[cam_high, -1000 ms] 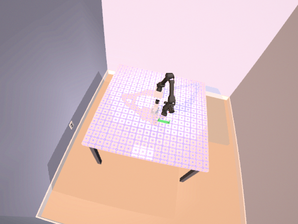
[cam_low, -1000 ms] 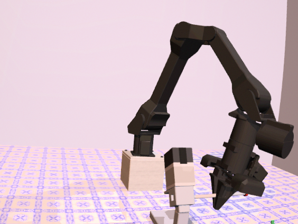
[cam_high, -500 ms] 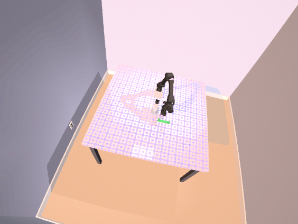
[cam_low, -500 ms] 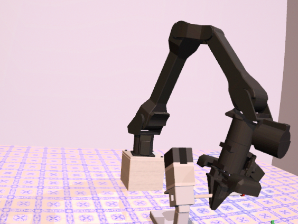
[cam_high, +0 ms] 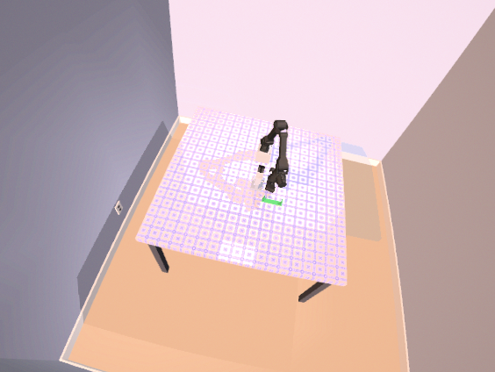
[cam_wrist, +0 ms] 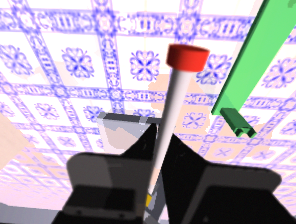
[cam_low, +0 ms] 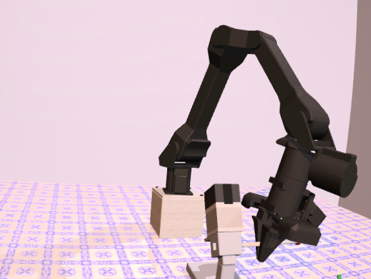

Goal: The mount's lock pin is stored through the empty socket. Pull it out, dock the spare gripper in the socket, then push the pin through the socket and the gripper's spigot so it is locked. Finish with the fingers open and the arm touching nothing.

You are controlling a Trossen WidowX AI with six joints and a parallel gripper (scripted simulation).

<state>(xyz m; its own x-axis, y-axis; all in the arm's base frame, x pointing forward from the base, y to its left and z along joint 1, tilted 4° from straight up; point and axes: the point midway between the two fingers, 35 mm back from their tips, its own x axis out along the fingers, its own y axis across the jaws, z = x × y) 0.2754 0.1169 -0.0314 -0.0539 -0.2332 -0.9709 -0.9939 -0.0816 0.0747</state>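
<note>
Now: gripper tip 7 cm to the left of the grey-blue mount and 1 cm past it. The rest, counted from my gripper tip: spare gripper: 7 cm to the right, 7 cm above, 2 cm behind; then green pin holder: 8 cm ahead, 7 cm to the left, 3 cm below.
</note>
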